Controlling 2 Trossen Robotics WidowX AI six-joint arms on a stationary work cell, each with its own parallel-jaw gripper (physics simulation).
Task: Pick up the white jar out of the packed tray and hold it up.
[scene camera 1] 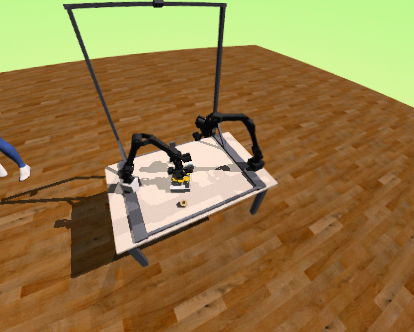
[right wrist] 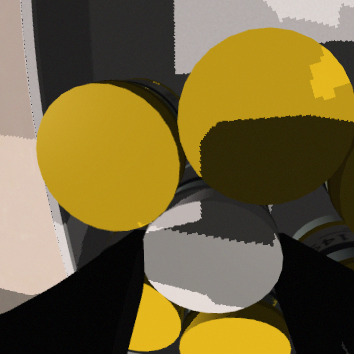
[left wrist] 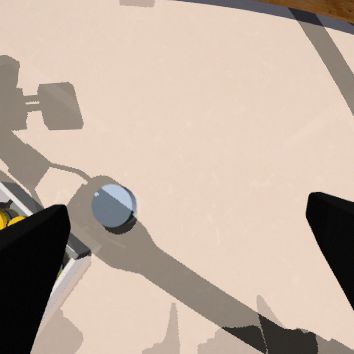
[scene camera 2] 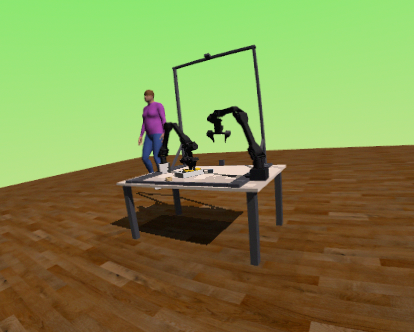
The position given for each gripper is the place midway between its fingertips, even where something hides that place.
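The left wrist view shows the left gripper (left wrist: 189,210) and a blue-grey round piece (left wrist: 112,205). A white jar (right wrist: 206,252) is visible in the right wrist view, as is the right gripper (right wrist: 208,243). The left wrist view does not show the white jar, which is hidden by the left gripper. The blue-grey round piece is out of frame in the right wrist view.
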